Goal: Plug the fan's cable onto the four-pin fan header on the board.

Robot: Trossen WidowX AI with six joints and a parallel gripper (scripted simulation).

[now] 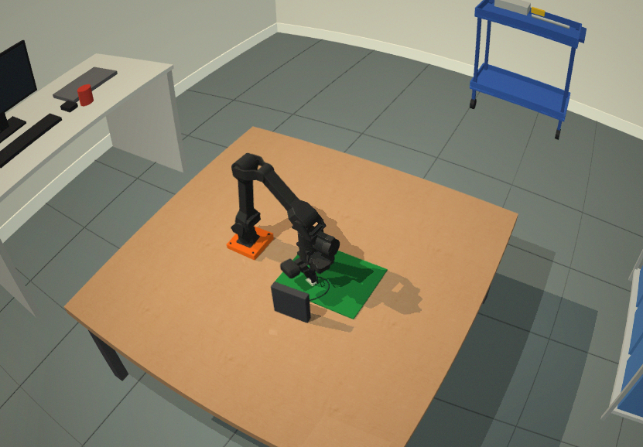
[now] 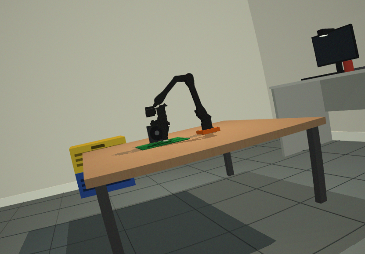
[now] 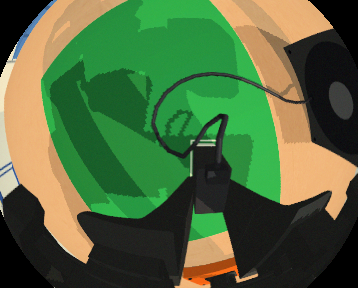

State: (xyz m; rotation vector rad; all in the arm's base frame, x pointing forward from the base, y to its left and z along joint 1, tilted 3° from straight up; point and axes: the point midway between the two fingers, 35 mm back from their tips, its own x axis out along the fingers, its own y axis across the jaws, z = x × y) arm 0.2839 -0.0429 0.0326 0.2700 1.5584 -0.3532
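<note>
Right now the black fan plug is 1 cm ahead of my gripper tip and 1 cm above it. The rest, counted from my gripper tip: white four-pin fan header (2 cm below, 1 cm ahead); then green board (5 cm ahead, 4 cm to the left, 4 cm below); then black fan (14 cm to the right, 3 cm above, 2 cm ahead).
</note>
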